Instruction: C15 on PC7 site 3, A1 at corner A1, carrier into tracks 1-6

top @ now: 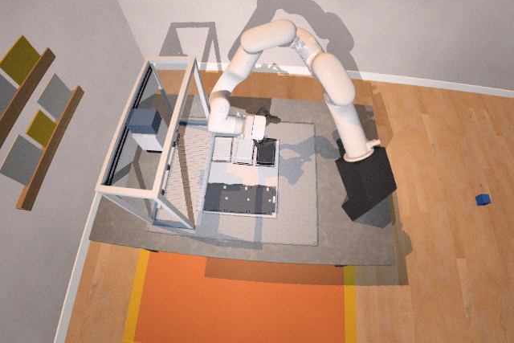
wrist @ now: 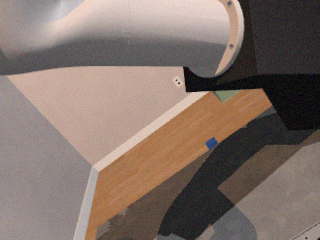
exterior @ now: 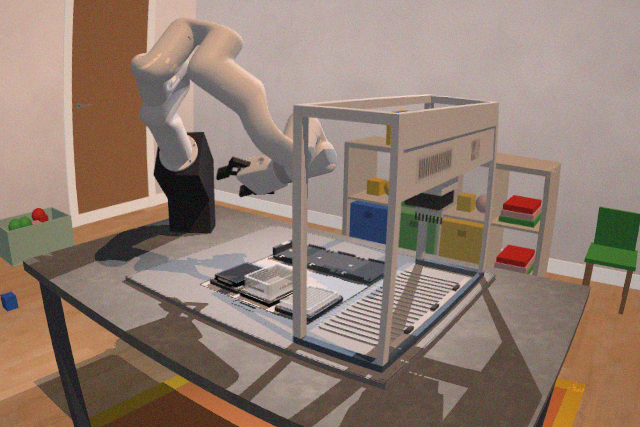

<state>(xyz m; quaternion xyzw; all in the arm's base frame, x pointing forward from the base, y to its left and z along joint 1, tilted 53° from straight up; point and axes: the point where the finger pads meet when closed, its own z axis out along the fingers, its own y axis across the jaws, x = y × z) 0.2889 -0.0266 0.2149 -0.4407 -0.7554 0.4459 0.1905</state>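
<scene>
Now: hand 250 mm short of the pale 96-well plate, 70 mm to the left of it and 240 mm above it. Round my hand: dark plate C16: 30 mm ahead, 20 mm to the right, 240 mm below; then dark plate carrier PC7: 190 mm ahead, 210 mm to the left, 240 mm below; then white deep-well block: 140 mm ahead, 40 mm to the right, 220 mm below.
</scene>
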